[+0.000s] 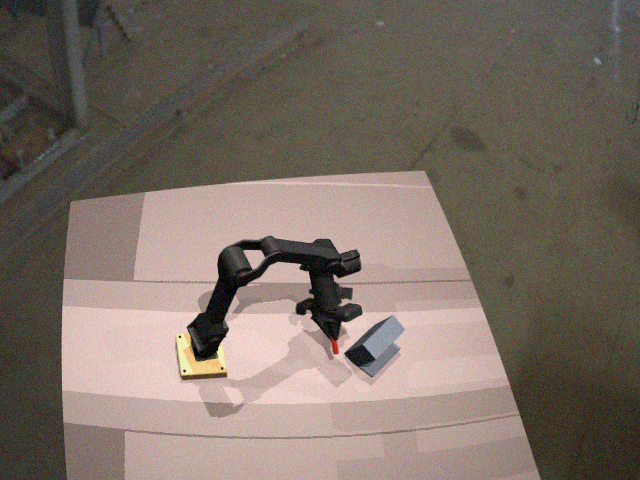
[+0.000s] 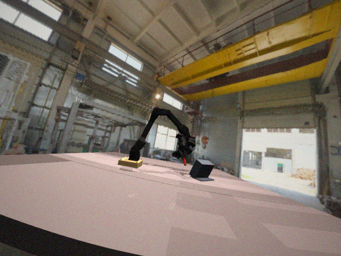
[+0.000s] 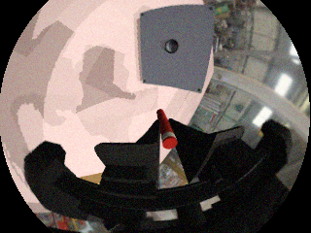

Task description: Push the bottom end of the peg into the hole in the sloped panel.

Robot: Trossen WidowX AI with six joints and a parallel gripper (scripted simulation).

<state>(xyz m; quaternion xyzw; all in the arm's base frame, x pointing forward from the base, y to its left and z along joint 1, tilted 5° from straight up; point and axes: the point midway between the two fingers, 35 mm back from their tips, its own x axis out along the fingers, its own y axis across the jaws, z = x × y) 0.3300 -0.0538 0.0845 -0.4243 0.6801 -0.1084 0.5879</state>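
The sloped grey panel is 120 mm ahead of my gripper tip, 40 mm below it and 10 mm to the right of it. From my gripper tip the other things lie so: red peg 10 mm to the left, 10 mm above.
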